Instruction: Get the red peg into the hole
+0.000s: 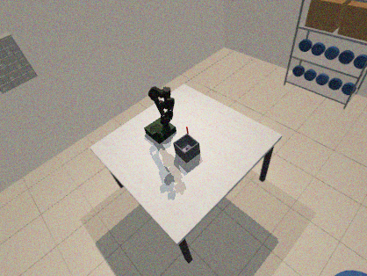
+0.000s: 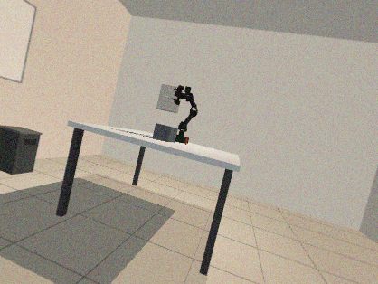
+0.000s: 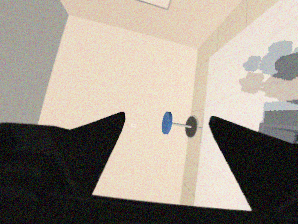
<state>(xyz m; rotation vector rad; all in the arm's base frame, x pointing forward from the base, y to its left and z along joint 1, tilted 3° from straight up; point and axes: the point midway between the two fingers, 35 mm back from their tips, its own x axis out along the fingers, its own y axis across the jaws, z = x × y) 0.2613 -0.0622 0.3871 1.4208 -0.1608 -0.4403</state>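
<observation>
The red peg lies 15 cm behind my gripper tip, 20 cm to the left of it and 41 cm below it. Round my gripper tip: pale plate: 5 cm ahead, 5 cm to the left, 40 cm below.
</observation>
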